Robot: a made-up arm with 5 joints.
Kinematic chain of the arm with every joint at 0, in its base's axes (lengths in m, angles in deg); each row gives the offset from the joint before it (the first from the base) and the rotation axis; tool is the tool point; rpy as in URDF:
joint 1: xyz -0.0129 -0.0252 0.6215 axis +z
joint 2: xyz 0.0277 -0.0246 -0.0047 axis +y
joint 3: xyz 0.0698 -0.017 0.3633 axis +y
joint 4: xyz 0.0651 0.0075 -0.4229 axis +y
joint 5: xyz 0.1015 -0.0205 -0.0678 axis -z
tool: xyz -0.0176 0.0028 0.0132 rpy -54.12 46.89 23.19
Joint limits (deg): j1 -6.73..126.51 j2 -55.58..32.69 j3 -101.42..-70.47 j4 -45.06..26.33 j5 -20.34..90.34
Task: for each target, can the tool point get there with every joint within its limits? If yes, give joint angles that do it. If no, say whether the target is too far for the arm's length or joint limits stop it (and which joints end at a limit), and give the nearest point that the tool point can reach.
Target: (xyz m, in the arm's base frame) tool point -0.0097 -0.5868 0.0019
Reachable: no: joint limits stop it (at a limit: joint 1, joint 2, joint 3, joint 4, joint 5) | nearest point 0.6619 -0.1633 0.5537 | short by 0.967 m
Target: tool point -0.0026 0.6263 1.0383
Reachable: yes | joints 92.41 16.65 -96.00 -27.68 62.33
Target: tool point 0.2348 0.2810 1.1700
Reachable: yes | joints 57.52 -18.95 -73.68 -31.69 25.34
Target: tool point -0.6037 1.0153 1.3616
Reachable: no: too far | nearest point -0.3654 0.5957 1.0541 | short by 0.572 m
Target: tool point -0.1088 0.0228 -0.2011
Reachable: no: joint limits stop it (at a limit: joint 1, joint 2, joint 3, joint 4) | nearest point -0.3792 0.5574 0.5536 | short by 0.964 m
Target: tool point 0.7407 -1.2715 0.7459
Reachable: no: too far | nearest point 0.7667 -0.1757 0.7692 | short by 1.096 m
